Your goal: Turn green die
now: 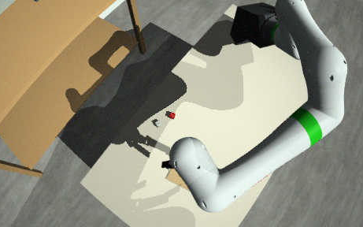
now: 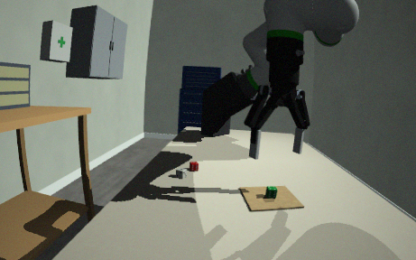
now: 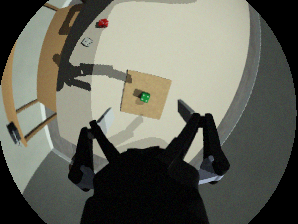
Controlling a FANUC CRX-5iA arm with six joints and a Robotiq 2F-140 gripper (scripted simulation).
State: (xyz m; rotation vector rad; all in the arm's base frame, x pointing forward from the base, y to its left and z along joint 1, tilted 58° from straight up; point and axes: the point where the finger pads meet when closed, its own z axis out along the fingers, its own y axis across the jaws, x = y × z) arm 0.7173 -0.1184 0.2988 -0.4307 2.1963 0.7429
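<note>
The green die is 11 cm below my hand. Also, from my hand: red die (15 cm behind, 25 cm to the right, 11 cm below); then mat (12 cm below); then grey die (7 cm behind, 27 cm to the right, 11 cm below).
</note>
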